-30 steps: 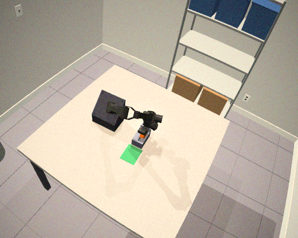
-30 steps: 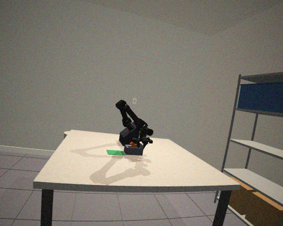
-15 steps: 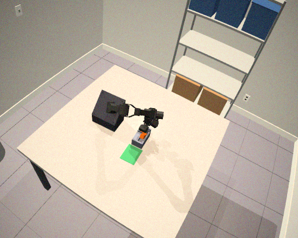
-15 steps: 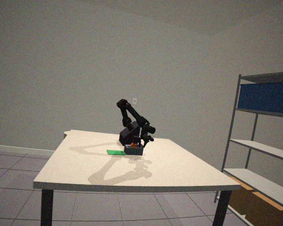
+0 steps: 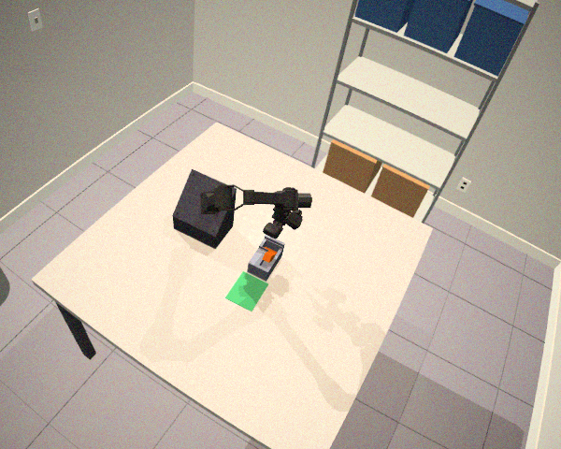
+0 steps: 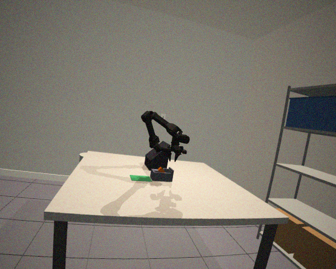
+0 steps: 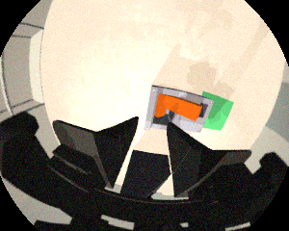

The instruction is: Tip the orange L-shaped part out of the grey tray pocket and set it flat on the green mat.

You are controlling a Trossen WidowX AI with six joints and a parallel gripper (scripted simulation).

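Now: gripper tip 10 cm above the orange L-shaped part and 4 cm to the left of it. From my gripper tip the other things lie so: green mat 22 cm to the right, 16 cm below, 2 cm ahead.
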